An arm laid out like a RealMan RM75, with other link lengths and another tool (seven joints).
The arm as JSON. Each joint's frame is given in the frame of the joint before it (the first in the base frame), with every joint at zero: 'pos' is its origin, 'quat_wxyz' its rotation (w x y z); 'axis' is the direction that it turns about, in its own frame. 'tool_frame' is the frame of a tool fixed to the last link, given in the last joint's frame.
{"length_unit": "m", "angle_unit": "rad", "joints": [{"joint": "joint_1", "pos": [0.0, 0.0, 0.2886], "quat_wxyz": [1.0, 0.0, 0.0, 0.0], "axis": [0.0, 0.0, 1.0]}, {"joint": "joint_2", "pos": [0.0, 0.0, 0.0], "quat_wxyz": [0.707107, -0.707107, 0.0, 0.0], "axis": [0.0, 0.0, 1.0]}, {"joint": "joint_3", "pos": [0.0, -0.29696, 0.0], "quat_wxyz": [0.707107, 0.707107, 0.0, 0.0], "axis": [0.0, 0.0, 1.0]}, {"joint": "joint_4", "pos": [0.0, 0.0, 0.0], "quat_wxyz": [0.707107, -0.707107, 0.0, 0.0], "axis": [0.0, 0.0, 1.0]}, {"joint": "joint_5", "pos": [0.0, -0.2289, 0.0], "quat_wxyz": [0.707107, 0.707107, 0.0, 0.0], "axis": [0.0, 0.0, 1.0]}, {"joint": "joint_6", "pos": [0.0, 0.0, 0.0], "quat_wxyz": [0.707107, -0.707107, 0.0, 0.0], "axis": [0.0, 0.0, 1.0]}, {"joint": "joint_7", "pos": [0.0, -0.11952, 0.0], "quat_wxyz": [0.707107, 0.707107, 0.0, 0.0], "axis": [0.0, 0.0, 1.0]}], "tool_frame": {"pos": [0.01, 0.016, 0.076], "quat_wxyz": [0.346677, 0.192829, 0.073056, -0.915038]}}
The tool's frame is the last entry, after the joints.
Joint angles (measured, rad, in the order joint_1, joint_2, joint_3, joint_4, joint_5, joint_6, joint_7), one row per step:
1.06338, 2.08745, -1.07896, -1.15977, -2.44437, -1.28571, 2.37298
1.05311, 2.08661, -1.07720, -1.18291, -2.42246, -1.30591, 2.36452
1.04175, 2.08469, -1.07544, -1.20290, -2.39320, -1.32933, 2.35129
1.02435, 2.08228, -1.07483, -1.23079, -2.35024, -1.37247, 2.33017
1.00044, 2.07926, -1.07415, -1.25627, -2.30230, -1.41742, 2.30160
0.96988, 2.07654, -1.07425, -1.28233, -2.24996, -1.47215, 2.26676
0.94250, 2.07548, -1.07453, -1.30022, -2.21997, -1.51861, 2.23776
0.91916, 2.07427, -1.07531, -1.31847, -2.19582, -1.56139, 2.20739
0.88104, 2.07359, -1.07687, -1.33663, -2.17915, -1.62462, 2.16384
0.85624, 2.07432, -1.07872, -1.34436, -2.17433, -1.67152, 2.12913
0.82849, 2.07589, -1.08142, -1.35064, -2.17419, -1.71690, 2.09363
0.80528, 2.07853, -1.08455, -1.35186, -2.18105, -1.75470, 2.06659
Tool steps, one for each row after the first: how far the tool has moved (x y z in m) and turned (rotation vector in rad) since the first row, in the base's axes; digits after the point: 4 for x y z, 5 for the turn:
-0.0019, -0.0046, 0.0030, -0.01138, 0.01139, 0.01444
-0.0033, -0.0103, 0.0056, -0.02954, 0.02436, 0.03136
-0.0040, -0.0206, 0.0081, -0.06583, 0.03719, 0.05749
-0.0016, -0.0318, 0.0105, -0.10568, 0.04979, 0.08568
0.0038, -0.0457, 0.0126, -0.15503, 0.05996, 0.11725
0.0120, -0.0569, 0.0135, -0.19440, 0.05782, 0.13688
0.0189, -0.0671, 0.0149, -0.22789, 0.05134, 0.16217
0.0351, -0.0813, 0.0155, -0.27750, 0.02934, 0.18283
0.0475, -0.0918, 0.0148, -0.31726, 0.00835, 0.19769
0.0615, -0.1025, 0.0139, -0.35695, -0.01363, 0.20836
0.0744, -0.1118, 0.0122, -0.39317, -0.03404, 0.20941

